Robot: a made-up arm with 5 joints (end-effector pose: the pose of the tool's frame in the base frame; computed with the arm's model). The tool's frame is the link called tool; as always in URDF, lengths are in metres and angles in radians.
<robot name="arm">
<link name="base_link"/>
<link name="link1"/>
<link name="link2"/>
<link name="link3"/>
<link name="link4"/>
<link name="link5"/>
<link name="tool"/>
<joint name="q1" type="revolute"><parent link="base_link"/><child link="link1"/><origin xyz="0 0 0.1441" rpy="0 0 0"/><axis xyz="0 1 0"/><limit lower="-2.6" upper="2.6"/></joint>
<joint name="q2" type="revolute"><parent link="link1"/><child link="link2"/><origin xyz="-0.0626 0.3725 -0.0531" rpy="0 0 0"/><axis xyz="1 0 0"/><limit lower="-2.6" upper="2.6"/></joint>
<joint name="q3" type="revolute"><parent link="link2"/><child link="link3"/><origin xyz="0.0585 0.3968 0.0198" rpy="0 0 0"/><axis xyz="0 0 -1"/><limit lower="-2.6" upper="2.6"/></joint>
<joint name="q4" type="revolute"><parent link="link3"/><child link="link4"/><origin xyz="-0.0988 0.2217 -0.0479" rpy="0 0 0"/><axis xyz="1 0 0"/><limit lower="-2.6" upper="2.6"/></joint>
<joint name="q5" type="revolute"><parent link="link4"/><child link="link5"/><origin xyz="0.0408 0.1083 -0.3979" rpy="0 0 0"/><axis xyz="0 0 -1"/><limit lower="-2.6" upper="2.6"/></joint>
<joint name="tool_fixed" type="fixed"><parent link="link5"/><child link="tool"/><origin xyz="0.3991 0.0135 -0.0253" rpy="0 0 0"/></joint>
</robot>
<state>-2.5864 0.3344 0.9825 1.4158 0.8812</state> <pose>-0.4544 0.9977 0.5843 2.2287 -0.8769 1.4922</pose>
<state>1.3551 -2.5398 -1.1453 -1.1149 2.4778</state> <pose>0.0391 0.3487 0.1023 -0.5824 -0.7009 1.4433</pose>
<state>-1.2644 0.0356 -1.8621 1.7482 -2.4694</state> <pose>-0.4492 0.2271 -0.1839 -0.6790 -0.0685 -2.1195</pose>
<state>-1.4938 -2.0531 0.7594 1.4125 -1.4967</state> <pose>1.1132 0.2928 0.5205 -1.9685 -1.1701 0.3993</pose>
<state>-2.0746 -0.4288 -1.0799 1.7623 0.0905</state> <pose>0.4870 1.3296 -0.0340 0.1803 -0.7496 1.1803</pose>
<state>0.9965 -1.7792 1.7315 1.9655 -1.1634</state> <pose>-0.1240 0.8878 -0.4174 -0.1059 -0.8215 1.4519</pose>
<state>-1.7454 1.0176 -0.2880 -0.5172 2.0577</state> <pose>0.1104 0.6741 -0.0080 1.7552 -0.8351 -0.8031</pose>
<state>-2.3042 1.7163 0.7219 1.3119 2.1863</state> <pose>-0.8527 0.5766 -0.4002 0.7594 1.3711 0.5650</pose>
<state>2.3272 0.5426 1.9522 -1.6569 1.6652</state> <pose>0.4421 0.6798 -0.0862 2.3296 -0.4067 -1.2187</pose>
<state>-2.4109 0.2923 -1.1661 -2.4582 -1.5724</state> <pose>-0.2582 0.5293 0.4119 -1.8197 -0.3835 -2.0032</pose>
